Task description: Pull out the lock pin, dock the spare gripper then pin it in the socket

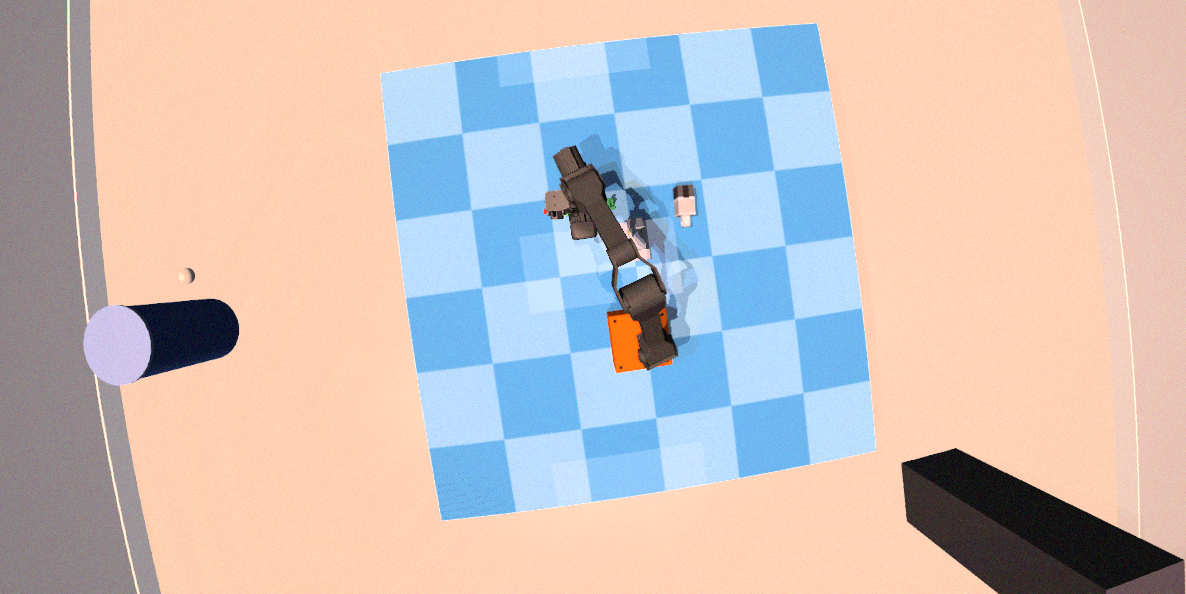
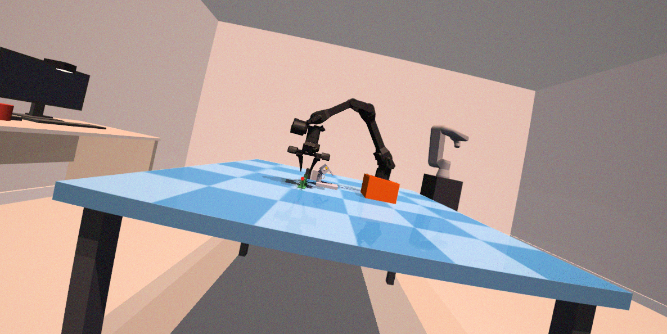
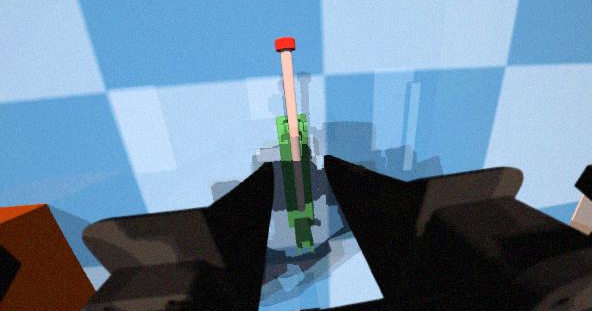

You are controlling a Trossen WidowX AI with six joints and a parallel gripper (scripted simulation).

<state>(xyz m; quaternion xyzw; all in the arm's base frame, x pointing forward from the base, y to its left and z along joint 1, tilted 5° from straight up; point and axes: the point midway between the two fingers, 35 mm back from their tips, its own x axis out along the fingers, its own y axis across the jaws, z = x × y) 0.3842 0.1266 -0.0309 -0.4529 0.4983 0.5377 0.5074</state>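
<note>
Now: the green cradle 40 mm to the right of my gripper tip and 40 mm below it. Also, from my gripper tip: spare gripper (40 mm behind, 290 mm to the right, 40 mm below).
</note>
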